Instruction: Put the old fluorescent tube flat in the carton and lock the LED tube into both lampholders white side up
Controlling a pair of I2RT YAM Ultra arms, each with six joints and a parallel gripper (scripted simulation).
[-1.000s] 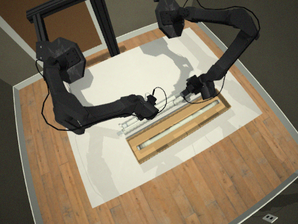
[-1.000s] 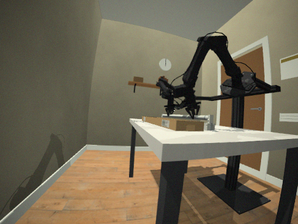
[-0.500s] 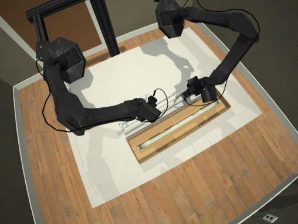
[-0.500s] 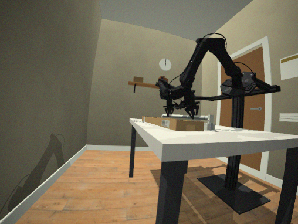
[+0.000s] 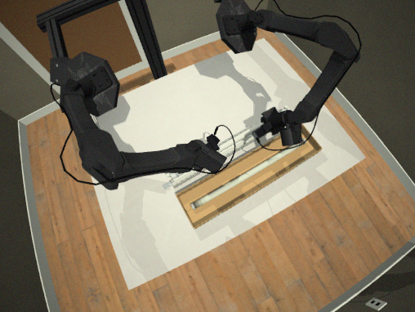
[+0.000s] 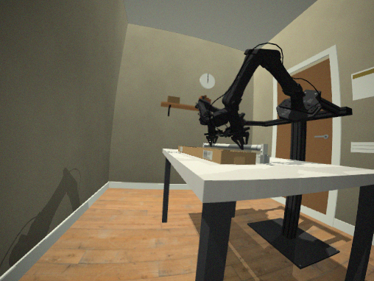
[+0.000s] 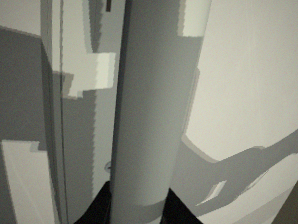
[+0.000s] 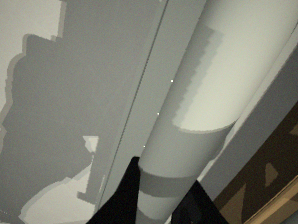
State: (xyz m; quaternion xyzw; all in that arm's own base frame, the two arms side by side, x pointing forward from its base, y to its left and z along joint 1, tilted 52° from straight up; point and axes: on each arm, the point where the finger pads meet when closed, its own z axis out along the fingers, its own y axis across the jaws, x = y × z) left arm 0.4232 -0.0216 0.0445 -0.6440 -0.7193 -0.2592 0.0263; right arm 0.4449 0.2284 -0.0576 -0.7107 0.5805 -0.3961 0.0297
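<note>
Right now the LED tube is 10 mm ahead of my left hand and 170 mm to the right of it. Round my left hand: brown carton: 160 mm ahead, 150 mm to the right, 40 mm below; old fluorescent tube: 160 mm ahead, 150 mm to the right, 50 mm below.
Right now the LED tube is 170 mm to the left of my right hand and 10 mm behind it. Also, from my right hand: brown carton: 190 mm to the left, 140 mm ahead, 40 mm below; old fluorescent tube: 190 mm to the left, 140 mm ahead, 50 mm below.
</note>
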